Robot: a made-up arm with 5 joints.
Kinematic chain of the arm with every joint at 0, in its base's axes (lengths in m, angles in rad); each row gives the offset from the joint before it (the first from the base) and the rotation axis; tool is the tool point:
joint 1: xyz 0 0 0.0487 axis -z
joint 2: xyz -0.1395 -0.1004 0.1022 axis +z
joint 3: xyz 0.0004 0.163 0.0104 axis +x
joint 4: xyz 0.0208 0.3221 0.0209 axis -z
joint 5: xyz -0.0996 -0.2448 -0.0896 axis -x
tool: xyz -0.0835 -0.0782 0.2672
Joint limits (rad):
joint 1: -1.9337..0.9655
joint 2: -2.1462..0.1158
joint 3: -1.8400..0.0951
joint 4: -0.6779..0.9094
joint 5: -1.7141..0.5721
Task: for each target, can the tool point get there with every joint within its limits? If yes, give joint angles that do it. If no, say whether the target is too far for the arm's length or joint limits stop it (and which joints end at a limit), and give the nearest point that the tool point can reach.
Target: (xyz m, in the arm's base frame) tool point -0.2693 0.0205 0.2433
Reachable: yes | joints -0.4697 -1.0396 -0.4764 0.1877 -0.9697
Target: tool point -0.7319 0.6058 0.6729
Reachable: no: joint limits stop it (at a limit: joint 2, joint 3, joint 4) | nearest point -0.4636 0.3837 0.3765 | short by 0.457 m
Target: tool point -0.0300 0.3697 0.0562
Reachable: yes | joints -0.1535 -1.5882 -0.7964 0.7653 -1.3157
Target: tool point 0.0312 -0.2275 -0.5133
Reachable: no: joint limits stop it (at a limit: joint 1, joint 2, joint 3, joint 4, joint 5) | nearest point 0.0678 -0.1928 -0.2430 | short by 0.275 m
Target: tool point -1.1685 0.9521 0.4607
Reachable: no: too far | nearest point -0.5234 0.4265 0.2283 | short by 0.864 m
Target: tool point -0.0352 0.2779 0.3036
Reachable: yes | joints 0.5144 -0.8792 -0.5147 0.2619 -0.4649
